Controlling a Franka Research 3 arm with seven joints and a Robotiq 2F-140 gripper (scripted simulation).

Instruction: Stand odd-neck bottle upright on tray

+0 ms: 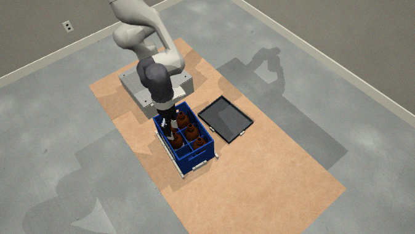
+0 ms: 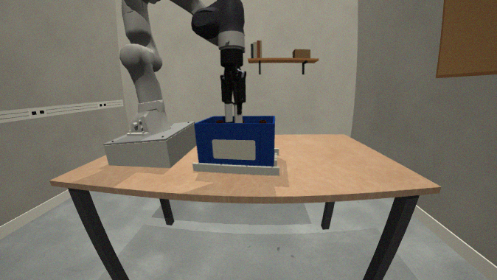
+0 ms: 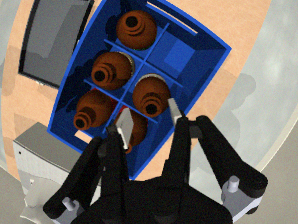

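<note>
Right now my hand is 10 mm short of the blue crate, 50 mm to the right of it and 120 mm above it. Also, from my hand: bottle 80 mm behind, 110 mm below; dark grey tray 20 mm behind, 310 mm to the left, 190 mm below.
</note>
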